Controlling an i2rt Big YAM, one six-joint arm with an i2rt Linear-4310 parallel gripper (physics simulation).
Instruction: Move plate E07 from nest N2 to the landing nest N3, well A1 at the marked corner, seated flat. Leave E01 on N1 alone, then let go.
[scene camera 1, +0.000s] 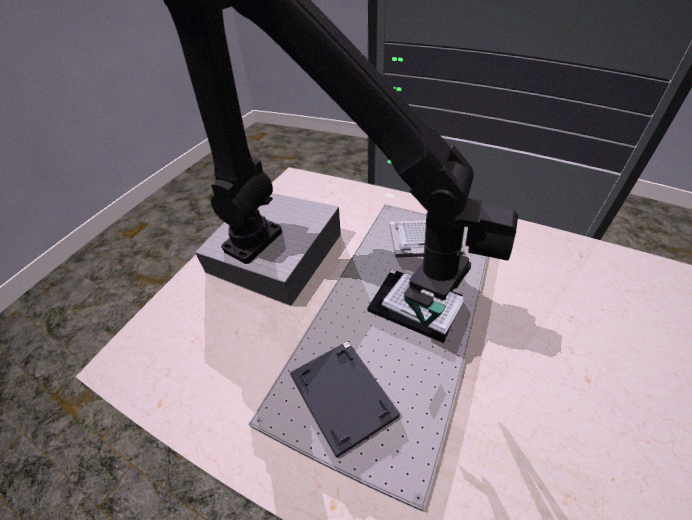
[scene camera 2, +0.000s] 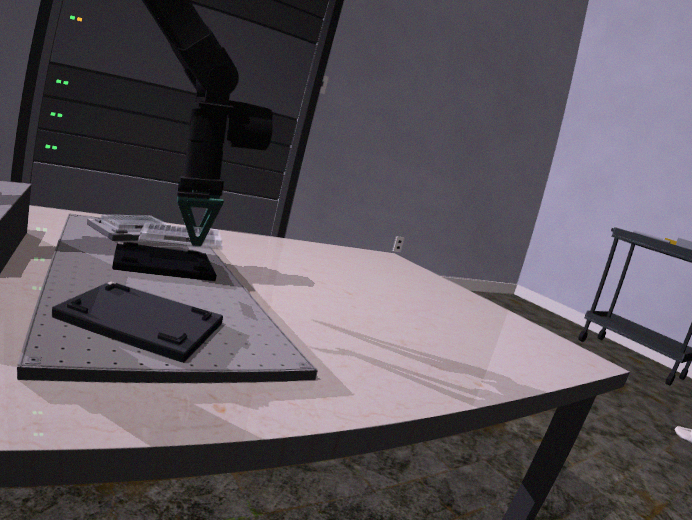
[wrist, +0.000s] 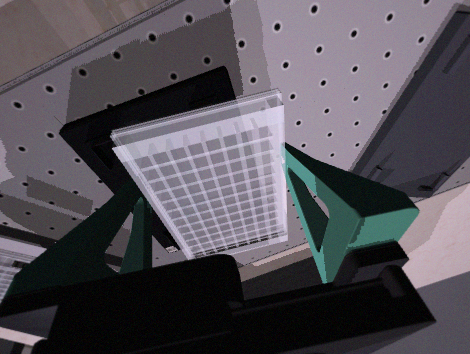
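My gripper (scene camera 1: 425, 315) (scene camera 2: 196, 239) (wrist: 212, 165) is shut on the clear well plate E07 (scene camera 1: 396, 295) (scene camera 2: 166, 231) (wrist: 212, 198), with one green finger on each long side. The plate hangs level a little above the black nest N2 (scene camera 1: 381, 311) (scene camera 2: 161, 264) (wrist: 151, 102). The dark grey landing nest N3 (scene camera 1: 343, 397) (scene camera 2: 133, 319) (wrist: 429, 126) lies nearer the front of the perforated board, with a small white marker (scene camera 1: 346, 345) (scene camera 2: 111, 284) at one corner. Plate E01 (scene camera 1: 408, 232) (scene camera 2: 119, 222) sits on its nest at the far end.
All nests lie on a grey perforated board (scene camera 1: 402, 448) (scene camera 2: 251, 347) (wrist: 334, 57) on the pale table. The arm's grey base block (scene camera 1: 290, 246) stands to the left. A dark equipment rack (scene camera 1: 531, 111) is behind the table. A cart (scene camera 2: 643, 240) stands off to the side.
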